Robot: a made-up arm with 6 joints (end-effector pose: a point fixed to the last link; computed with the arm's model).
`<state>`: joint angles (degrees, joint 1 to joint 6).
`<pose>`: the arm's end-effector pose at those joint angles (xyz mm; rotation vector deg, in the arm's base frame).
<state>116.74 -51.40 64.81 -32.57 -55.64 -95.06</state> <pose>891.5 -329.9 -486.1 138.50 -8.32 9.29</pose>
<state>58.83 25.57 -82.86 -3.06 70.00 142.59</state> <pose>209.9 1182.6 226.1 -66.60 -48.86 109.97</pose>
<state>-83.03 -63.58 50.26 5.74 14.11 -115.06</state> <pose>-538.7 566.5 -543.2 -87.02 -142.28 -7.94</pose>
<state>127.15 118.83 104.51 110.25 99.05 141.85</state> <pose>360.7 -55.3 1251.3 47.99 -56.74 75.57</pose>
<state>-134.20 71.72 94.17 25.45 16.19 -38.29</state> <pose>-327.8 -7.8 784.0 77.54 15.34 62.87</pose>
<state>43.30 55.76 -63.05 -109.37 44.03 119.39</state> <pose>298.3 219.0 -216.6 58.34 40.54 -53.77</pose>
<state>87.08 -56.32 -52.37 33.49 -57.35 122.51</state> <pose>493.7 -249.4 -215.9 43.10 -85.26 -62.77</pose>
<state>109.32 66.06 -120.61 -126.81 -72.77 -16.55</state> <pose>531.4 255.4 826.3 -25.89 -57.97 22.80</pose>
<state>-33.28 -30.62 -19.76 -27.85 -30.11 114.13</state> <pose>-158.9 759.0 -394.8 54.21 25.21 43.98</pose>
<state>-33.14 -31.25 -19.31 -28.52 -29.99 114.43</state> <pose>-153.9 755.9 -399.3 53.20 25.00 44.21</pose>
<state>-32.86 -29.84 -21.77 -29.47 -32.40 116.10</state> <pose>-171.6 774.0 -391.3 55.42 27.21 44.09</pose>
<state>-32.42 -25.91 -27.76 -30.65 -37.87 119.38</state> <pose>-216.0 819.1 -361.8 61.85 32.48 43.51</pose>
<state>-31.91 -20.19 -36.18 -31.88 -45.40 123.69</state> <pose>-274.7 882.0 -303.8 71.65 40.01 42.52</pose>
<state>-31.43 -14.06 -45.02 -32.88 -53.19 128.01</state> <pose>-327.5 943.8 -222.4 82.66 47.96 41.24</pose>
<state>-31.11 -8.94 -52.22 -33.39 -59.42 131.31</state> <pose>-360.7 987.3 -140.7 92.15 54.32 39.96</pose>
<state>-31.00 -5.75 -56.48 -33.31 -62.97 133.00</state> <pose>-374.2 1008.2 -85.2 98.09 57.80 38.99</pose>
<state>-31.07 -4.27 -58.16 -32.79 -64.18 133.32</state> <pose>-376.7 1013.3 -59.9 100.70 58.81 38.42</pose>
